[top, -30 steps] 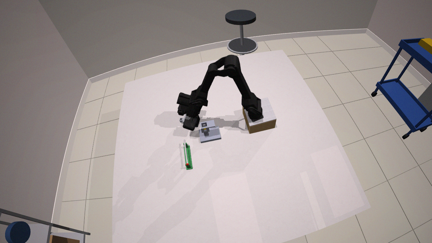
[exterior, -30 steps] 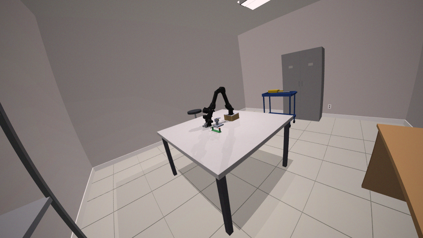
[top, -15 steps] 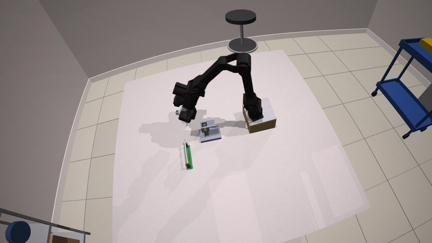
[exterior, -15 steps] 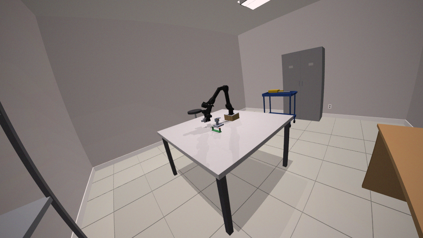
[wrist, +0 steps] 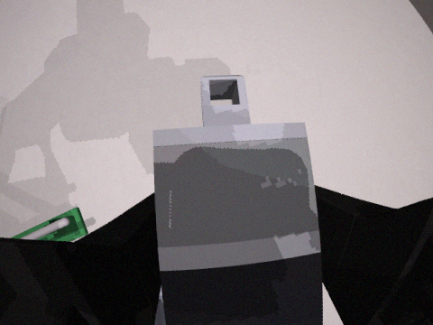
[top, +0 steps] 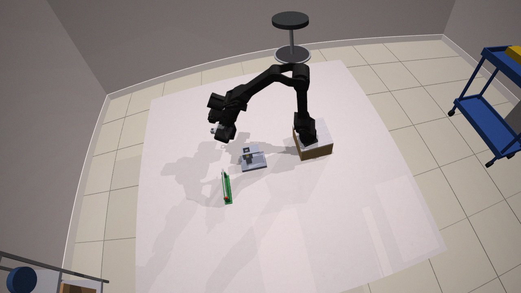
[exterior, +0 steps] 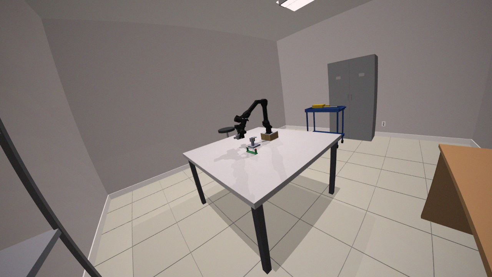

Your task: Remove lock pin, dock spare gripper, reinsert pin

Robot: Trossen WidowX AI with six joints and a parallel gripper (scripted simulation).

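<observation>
Right now the spare gripper is 10 mm above my gripper tip. Also, from my gripper tip: green pin rest: 210 mm to the left, 90 mm below, 60 mm ahead; grey mount: 130 mm to the left, 80 mm behind, 60 mm below.
</observation>
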